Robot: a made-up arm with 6 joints.
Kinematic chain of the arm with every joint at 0, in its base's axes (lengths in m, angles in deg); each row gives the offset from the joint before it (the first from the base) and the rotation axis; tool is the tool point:
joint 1: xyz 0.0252 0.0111 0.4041 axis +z
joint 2: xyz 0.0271 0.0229 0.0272 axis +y
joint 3: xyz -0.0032 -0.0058 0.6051 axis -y
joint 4: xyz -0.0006 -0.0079 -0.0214 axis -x
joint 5: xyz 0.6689 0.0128 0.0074 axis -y
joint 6: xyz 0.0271 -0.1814 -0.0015 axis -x
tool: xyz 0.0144 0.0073 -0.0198
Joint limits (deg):
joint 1: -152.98..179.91
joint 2: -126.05..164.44
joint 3: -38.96..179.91
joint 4: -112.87..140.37
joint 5: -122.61..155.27
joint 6: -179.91..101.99
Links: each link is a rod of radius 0.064 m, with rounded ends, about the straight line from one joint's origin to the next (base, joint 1, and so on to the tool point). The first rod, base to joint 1, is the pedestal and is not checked.
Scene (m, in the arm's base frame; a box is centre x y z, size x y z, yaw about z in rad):
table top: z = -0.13
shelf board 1: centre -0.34 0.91 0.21 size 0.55 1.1 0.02 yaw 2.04
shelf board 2: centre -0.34 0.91 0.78 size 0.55 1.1 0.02 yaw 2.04
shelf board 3: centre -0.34 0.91 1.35 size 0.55 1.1 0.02 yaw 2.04
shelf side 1: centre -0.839 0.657 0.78 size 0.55 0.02 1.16 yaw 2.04
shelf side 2: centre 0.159 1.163 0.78 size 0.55 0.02 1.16 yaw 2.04
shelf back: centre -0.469 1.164 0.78 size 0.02 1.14 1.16 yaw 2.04
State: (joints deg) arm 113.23 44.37 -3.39 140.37 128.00 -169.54
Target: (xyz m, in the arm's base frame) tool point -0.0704 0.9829 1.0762
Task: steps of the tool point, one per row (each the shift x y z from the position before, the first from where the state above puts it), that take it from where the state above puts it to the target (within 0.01 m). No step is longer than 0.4 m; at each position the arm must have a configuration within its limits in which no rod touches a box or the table.
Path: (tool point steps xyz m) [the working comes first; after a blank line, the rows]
Joints at the target: 87.41 32.02 35.21 128.85 128.14 -170.84
Straight joint move there: touches shelf board 2.

1: 0.3524 0.0640 0.0893
2: 0.3159 -0.0833 0.0672
3: 0.2283 -0.1857 0.0467
4: 0.1189 -0.2350 0.0285
5: -0.0675 0.1111 0.0951
6: -0.0983 0.0881 0.1001
7: -0.1215 0.0576 0.1022
8: -0.1359 0.0212 0.1009
9: -0.0588 0.1885 0.0297
10: -0.1197 0.1637 -0.0298

